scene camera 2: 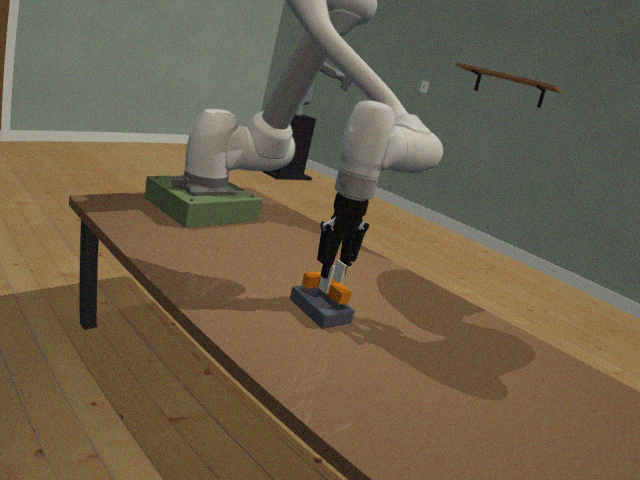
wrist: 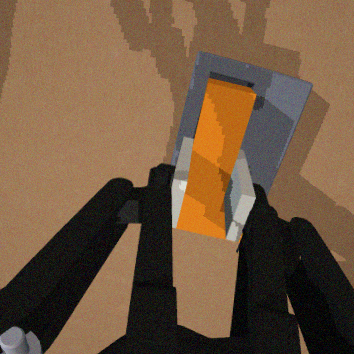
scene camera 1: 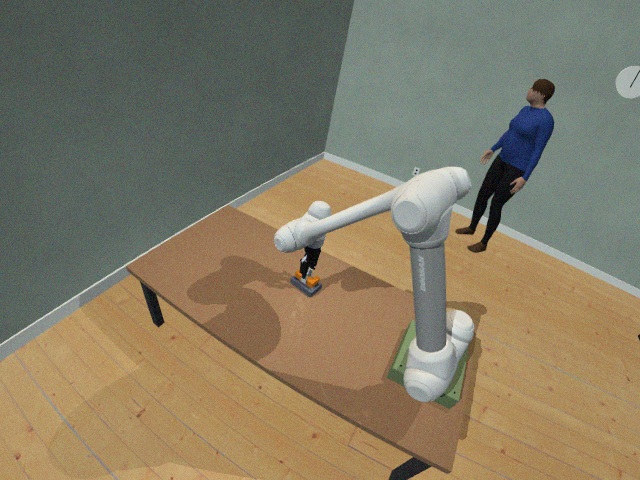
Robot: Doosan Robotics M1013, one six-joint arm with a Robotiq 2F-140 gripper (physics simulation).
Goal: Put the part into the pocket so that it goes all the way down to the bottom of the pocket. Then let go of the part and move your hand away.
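Places are measured from the arm's base along level axes (x ahead, y left, z up), in centimetres.
Where they show: gripper, fingertip midpoint: [scene camera 2: 329,289] [wrist: 208,160] [scene camera 1: 305,280]; arm's base, link origin: [scene camera 2: 204,187].
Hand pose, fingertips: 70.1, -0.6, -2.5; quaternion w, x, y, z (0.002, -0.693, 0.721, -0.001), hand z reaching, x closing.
Observation:
Each offset is from my fingertips to the top centre of the thing, as dx, dy, dz. "*": to the spot under its first point. Level surfaces: height alone.
The part is an orange bar {+0.3, -1.5, +2.4} [scene camera 1: 313,281] [scene camera 2: 340,292] [wrist: 222,115]. My gripper [scene camera 1: 307,276] [scene camera 2: 331,279] [wrist: 208,160] is shut on it, with the light pads on its two long sides. The blue-grey block {+0.3, -1.6, -2.0} [scene camera 1: 299,286] [scene camera 2: 337,317] [wrist: 291,95] lies on the table under the part. Its pocket {* +5.7, -0.7, -5.1} [wrist: 230,79] shows as a dark strip past the far end of the bar in the wrist view; the bar covers the rest. In the scene camera 2 view much of the bar stands above the block's top. Whether its lower edge is inside the pocket is hidden.
The brown table {dz -5.6} [scene camera 1: 330,330] [scene camera 2: 248,361] carries the block and the green base [scene camera 1: 398,361] [scene camera 2: 222,211] of the arm. A person [scene camera 1: 527,134] stands on the floor behind the table. A wall shelf [scene camera 2: 509,77] is at the upper right in the scene camera 2 view.

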